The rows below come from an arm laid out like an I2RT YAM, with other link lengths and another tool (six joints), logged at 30 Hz.
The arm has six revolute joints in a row. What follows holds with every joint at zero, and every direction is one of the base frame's.
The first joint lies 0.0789 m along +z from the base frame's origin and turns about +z.
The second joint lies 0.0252 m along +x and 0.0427 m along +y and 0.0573 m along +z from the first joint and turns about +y.
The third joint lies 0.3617 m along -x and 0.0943 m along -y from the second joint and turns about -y.
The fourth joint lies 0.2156 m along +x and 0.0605 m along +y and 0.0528 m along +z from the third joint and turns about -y.
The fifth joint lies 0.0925 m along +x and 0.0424 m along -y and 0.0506 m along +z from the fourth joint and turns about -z.
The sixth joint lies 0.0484 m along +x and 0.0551 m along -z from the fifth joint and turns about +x.
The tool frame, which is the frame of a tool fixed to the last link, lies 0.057 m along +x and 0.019 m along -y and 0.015 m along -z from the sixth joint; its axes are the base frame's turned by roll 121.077, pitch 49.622 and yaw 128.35 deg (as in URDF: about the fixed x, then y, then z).
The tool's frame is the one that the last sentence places.
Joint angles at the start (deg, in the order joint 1, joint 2, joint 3, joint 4, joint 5, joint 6):
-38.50, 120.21, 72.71, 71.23, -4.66, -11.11
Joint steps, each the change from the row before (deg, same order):
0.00, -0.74, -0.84, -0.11, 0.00, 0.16
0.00, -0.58, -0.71, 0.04, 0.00, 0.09
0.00, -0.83, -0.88, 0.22, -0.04, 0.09
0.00, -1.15, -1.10, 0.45, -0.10, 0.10
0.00, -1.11, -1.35, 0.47, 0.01, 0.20
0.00, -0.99, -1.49, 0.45, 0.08, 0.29
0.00, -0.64, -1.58, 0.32, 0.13, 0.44
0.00, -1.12, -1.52, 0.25, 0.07, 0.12
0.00, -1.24, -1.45, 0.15, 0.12, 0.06
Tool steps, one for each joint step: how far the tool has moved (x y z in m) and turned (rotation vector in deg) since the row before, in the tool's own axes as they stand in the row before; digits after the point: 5 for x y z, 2 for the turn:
-0.00097, 0.00133, -0.00386, 0.00, 0.19, 0.19
-0.00079, 0.00110, -0.00325, -0.01, 0.08, 0.10
-0.00240, 0.00211, -0.00468, -0.12, -0.14, 0.03
-0.00440, 0.00341, -0.00653, -0.29, -0.42, -0.06
-0.00251, 0.00262, -0.00675, -0.15, -0.21, 0.13
-0.00048, 0.00173, -0.00647, -0.03, 0.01, 0.31
0.00349, -0.00014, -0.00503, 0.14, 0.51, 0.60
-0.00058, 0.00192, -0.00701, 0.06, 0.11, 0.17
-0.00158, 0.00229, -0.00745, 0.10, 0.01, 0.11

